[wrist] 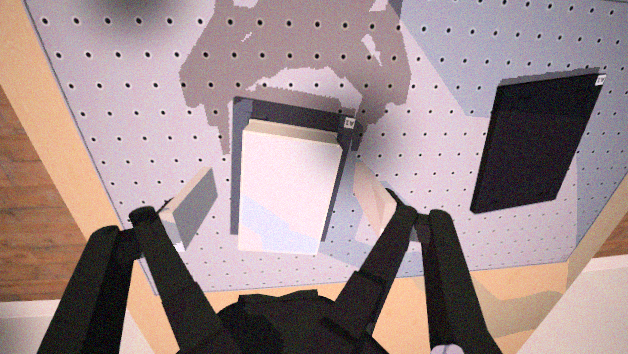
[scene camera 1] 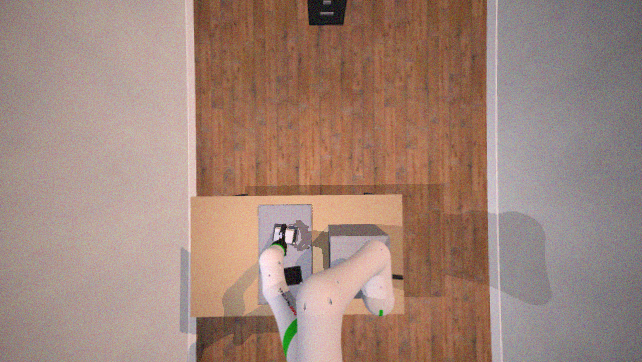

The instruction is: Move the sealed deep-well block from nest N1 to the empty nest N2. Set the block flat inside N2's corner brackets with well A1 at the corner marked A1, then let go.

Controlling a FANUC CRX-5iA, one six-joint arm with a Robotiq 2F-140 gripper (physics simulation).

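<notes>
The sealed deep-well block [scene camera 1: 291, 235] [wrist: 287, 192] is pale and lies in the dark nest N1 [wrist: 295, 112]. In the wrist view, N1's A1 label [wrist: 349, 122] is at the upper right corner, beyond the block. The empty nest N2 [scene camera 1: 293, 275] [wrist: 537, 145] is black and stands to the right in the wrist view, with its A1 label [wrist: 600, 80] at the upper right corner. My gripper [scene camera 1: 283, 233] [wrist: 286, 179] is open and empty above N1, with one finger pad on each side of the block, apart from it. The block's well marks are not visible.
Both nests stand on a grey perforated board [scene camera 1: 285, 212] [wrist: 130, 70] on the wooden table [scene camera 1: 220, 225] [wrist: 525, 275]. A grey box [scene camera 1: 355, 230] stands right of the board in the scene view, partly under the arm. A black cabinet [scene camera 1: 326, 19] is at the far floor edge.
</notes>
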